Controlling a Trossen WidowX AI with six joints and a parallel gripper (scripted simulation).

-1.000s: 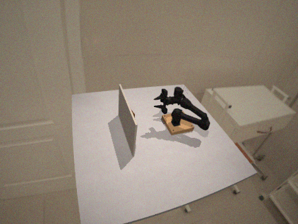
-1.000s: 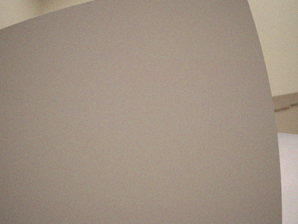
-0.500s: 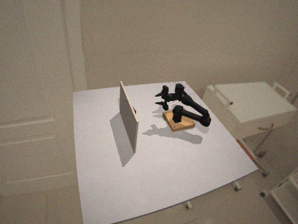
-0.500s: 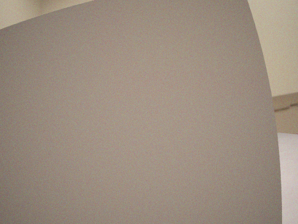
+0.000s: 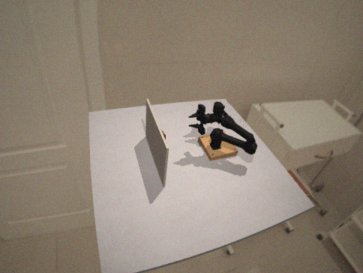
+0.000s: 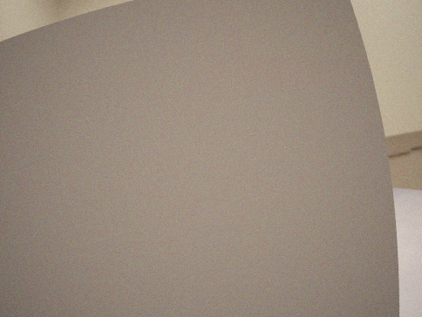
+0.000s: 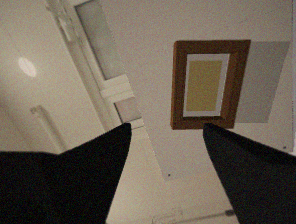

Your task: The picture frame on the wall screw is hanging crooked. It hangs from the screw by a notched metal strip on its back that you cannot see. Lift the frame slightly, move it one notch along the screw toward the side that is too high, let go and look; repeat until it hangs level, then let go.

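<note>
The picture frame is 190 mm ahead of my gripper tip, 40 mm to the left of it and 90 mm below it. Round my gripper tip: wall panel (200 mm ahead, 20 mm to the left, 110 mm below).
</note>
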